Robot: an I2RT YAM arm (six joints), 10 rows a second.
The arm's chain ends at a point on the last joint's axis. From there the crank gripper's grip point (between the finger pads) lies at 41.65 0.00 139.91 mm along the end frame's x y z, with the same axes.
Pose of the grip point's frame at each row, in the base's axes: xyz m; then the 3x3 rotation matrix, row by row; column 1 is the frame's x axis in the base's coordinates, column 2 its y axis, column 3 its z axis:
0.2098, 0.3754, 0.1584; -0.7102, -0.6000, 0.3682; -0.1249, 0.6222, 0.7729; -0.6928, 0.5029, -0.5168
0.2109, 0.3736, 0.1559; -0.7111, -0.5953, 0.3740; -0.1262, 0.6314, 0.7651; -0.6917, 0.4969, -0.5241
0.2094, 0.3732, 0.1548; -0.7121, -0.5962, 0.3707; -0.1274, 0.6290, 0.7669; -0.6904, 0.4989, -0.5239
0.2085, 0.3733, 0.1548; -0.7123, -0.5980, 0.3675; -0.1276, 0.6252, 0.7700; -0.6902, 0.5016, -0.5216
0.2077, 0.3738, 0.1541; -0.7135, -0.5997, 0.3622; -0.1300, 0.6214, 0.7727; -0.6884, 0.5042, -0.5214
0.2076, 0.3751, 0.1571; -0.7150, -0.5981, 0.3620; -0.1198, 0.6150, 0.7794; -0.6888, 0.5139, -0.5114
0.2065, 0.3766, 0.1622; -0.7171, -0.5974, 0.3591; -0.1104, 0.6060, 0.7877; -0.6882, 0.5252, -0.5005
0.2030, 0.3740, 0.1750; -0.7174, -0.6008, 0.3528; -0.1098, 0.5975, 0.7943; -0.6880, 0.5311, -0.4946
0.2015, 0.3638, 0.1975; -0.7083, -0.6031, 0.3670; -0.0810, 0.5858, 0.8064; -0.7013, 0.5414, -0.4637
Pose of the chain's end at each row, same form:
0.1879, 0.2725, 0.2596; -0.7102, -0.6000, 0.3682; -0.1249, 0.6222, 0.7729; -0.6928, 0.5029, -0.5168
0.1882, 0.2718, 0.2580; -0.7111, -0.5953, 0.3740; -0.1262, 0.6314, 0.7651; -0.6917, 0.4969, -0.5241
0.1872, 0.2712, 0.2569; -0.7121, -0.5962, 0.3707; -0.1274, 0.6290, 0.7669; -0.6904, 0.4989, -0.5239
0.1868, 0.2709, 0.2565; -0.7123, -0.5980, 0.3675; -0.1276, 0.6252, 0.7700; -0.6902, 0.5016, -0.5216
0.1867, 0.2711, 0.2557; -0.7135, -0.5997, 0.3622; -0.1300, 0.6214, 0.7727; -0.6884, 0.5042, -0.5214
0.1867, 0.2710, 0.2573; -0.7150, -0.5981, 0.3620; -0.1198, 0.6150, 0.7794; -0.6888, 0.5139, -0.5114
0.1861, 0.2710, 0.2609; -0.7171, -0.5974, 0.3591; -0.1104, 0.6060, 0.7877; -0.6882, 0.5252, -0.5005
0.1835, 0.2674, 0.2729; -0.7174, -0.6008, 0.3528; -0.1098, 0.5975, 0.7943; -0.6880, 0.5311, -0.4946
0.1797, 0.2544, 0.2916; -0.7083, -0.6031, 0.3670; -0.0810, 0.5858, 0.8064; -0.7013, 0.5414, -0.4637

